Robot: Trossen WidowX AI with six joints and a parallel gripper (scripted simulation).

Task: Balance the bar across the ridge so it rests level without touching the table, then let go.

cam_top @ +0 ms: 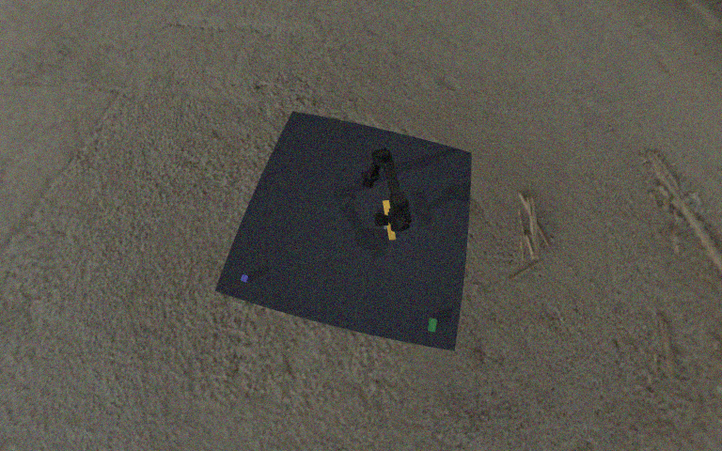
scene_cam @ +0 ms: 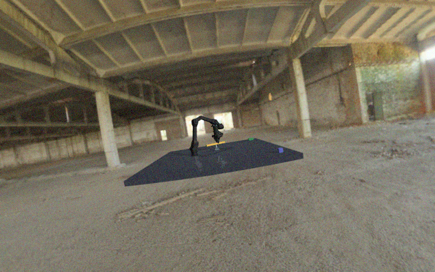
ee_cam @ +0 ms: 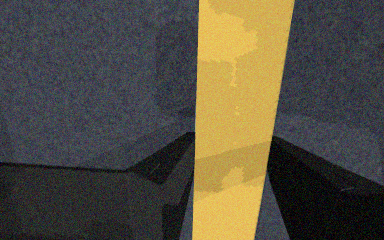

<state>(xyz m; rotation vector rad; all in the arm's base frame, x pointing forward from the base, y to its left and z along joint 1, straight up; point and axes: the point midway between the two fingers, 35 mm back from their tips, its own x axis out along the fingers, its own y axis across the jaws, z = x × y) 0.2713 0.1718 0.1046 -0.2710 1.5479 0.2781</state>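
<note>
Right now the yellow bar is 30 mm behind my gripper tip and 10 mm to the right of it. From my gripper tip the other things lie so: small purple block 470 mm ahead, 670 mm to the right, 50 mm below; then small green block 470 mm ahead, 330 mm to the left, 50 mm below.
</note>
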